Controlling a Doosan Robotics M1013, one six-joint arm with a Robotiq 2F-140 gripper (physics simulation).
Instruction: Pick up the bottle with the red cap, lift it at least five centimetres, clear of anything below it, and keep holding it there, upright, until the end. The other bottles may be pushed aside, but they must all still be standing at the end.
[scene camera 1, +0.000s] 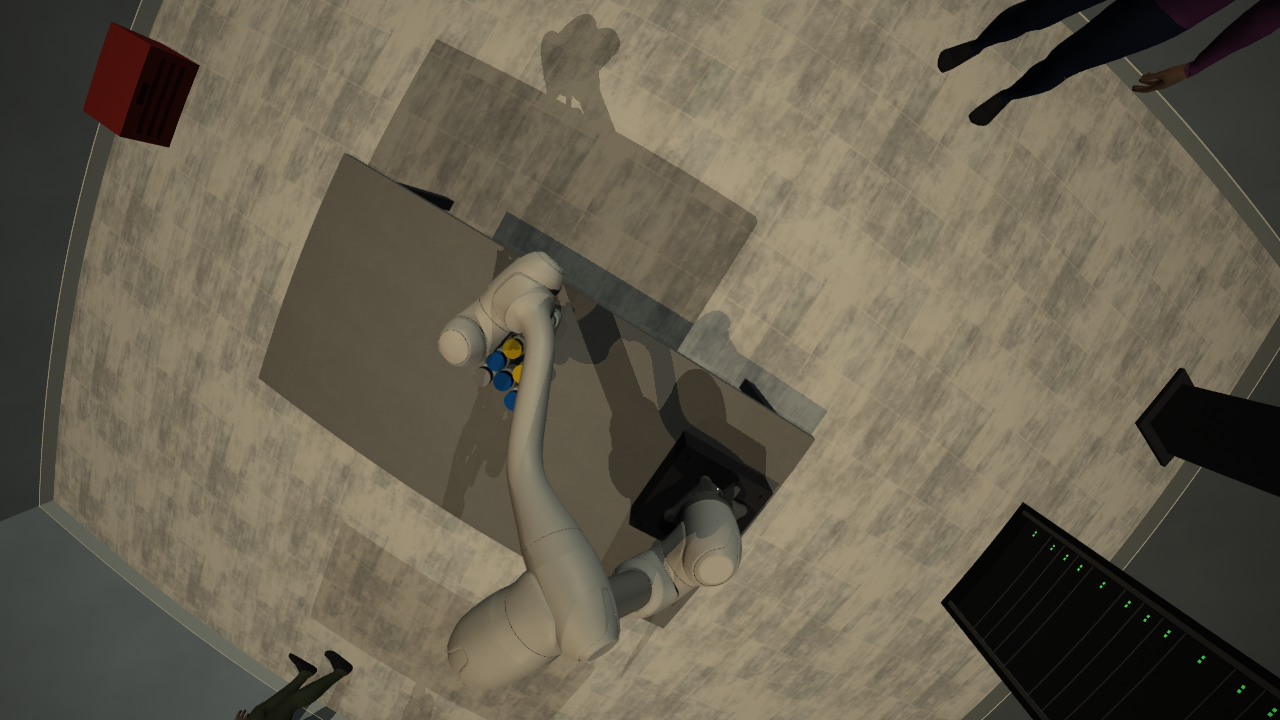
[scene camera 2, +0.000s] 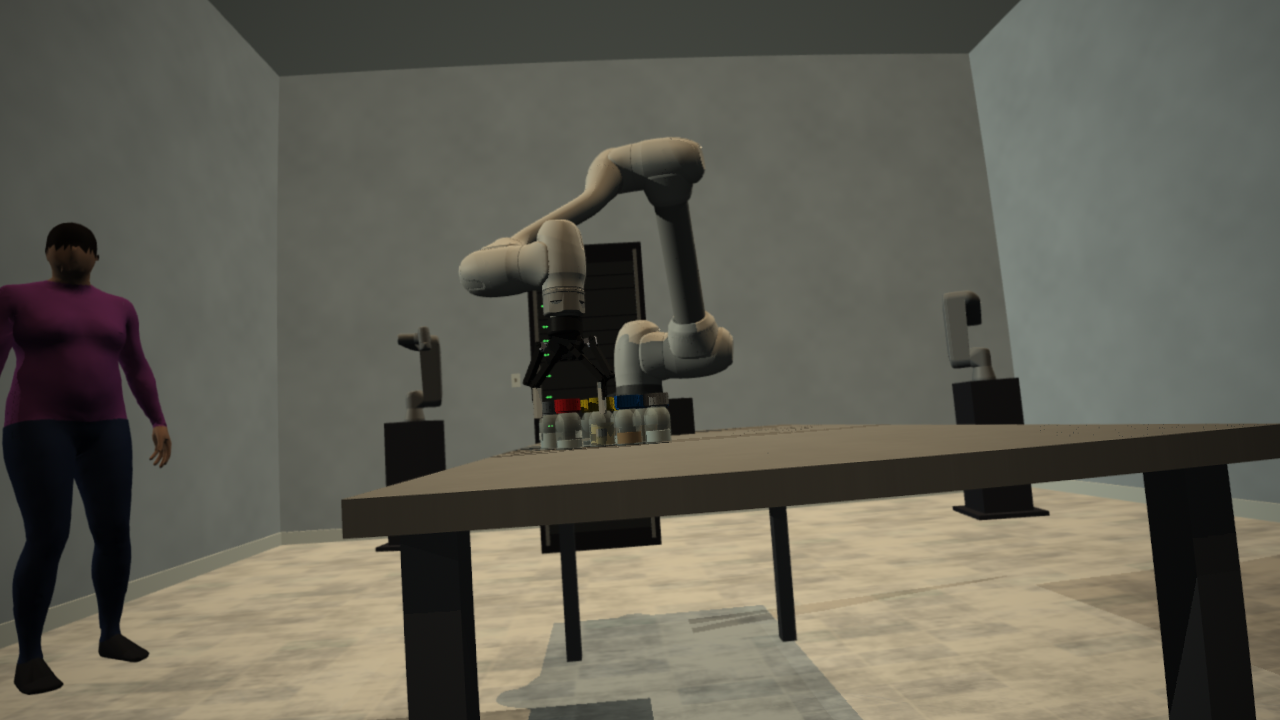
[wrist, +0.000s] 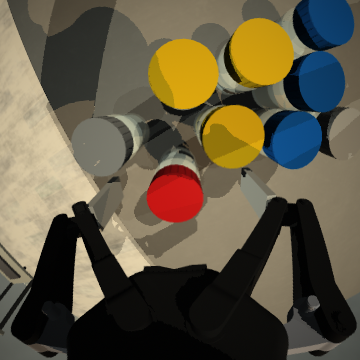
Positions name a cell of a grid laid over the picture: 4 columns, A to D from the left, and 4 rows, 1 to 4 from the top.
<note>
In view: my gripper (scene camera 2: B3), a red-capped bottle (wrist: B3), a yellow-capped bottle (scene camera 2: B3) and a blue-capped bottle (scene camera 2: B3).
The yellow-capped bottle shows as well in the wrist view (wrist: C2). My gripper shows as well in the wrist view (wrist: B3).
</note>
